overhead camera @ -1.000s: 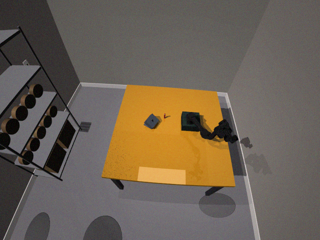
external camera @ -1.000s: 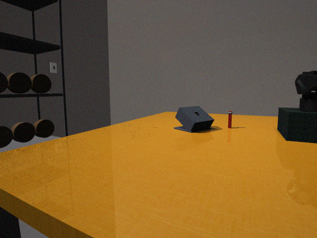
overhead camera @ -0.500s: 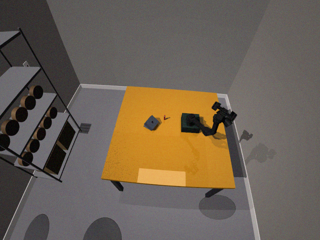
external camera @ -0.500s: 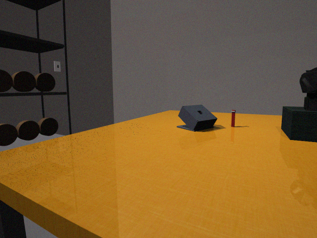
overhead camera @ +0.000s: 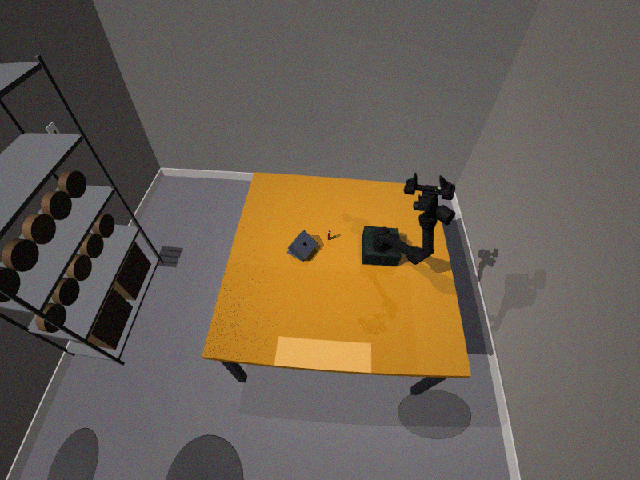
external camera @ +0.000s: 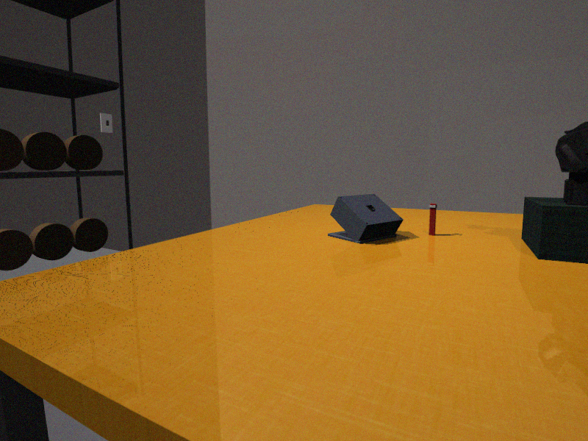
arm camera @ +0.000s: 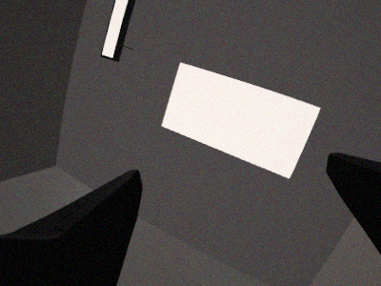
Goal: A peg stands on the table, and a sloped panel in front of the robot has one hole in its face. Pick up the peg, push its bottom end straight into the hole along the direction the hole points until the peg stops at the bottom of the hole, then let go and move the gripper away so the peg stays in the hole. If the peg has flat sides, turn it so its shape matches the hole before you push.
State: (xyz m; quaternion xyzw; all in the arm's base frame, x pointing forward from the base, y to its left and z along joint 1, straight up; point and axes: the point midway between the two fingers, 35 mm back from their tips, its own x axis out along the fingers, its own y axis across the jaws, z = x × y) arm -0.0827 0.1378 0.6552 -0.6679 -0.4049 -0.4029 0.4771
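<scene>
The red peg lies 370 mm ahead of my gripper tip, 190 mm to the right of it and 730 mm below it. The rest, counted from my gripper tip: sloped panel: 490 mm ahead, 70 mm to the right, 740 mm below.
</scene>
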